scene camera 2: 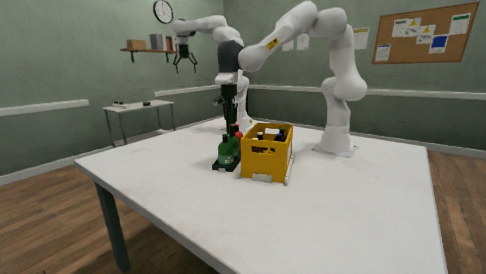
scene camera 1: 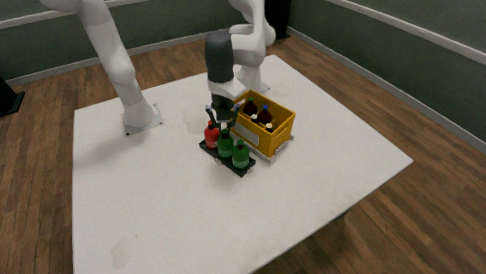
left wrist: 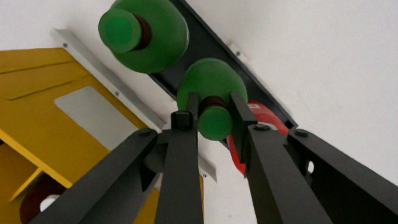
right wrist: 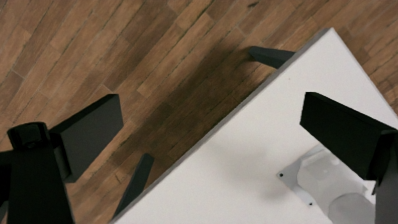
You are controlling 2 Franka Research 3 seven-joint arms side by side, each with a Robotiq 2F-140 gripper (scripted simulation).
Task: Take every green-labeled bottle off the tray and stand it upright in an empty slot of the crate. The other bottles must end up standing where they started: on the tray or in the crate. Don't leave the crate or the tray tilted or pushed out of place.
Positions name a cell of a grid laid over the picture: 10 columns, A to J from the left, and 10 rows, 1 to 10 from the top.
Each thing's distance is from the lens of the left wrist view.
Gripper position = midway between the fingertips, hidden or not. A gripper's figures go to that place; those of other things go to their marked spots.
my left gripper (left wrist: F5): 0.17 m
yellow crate (left wrist: B6): 0.22 m
red bottle (left wrist: G6): 0.25 m
The marked spots on the red bottle and the yellow crate are 0.20 m apart.
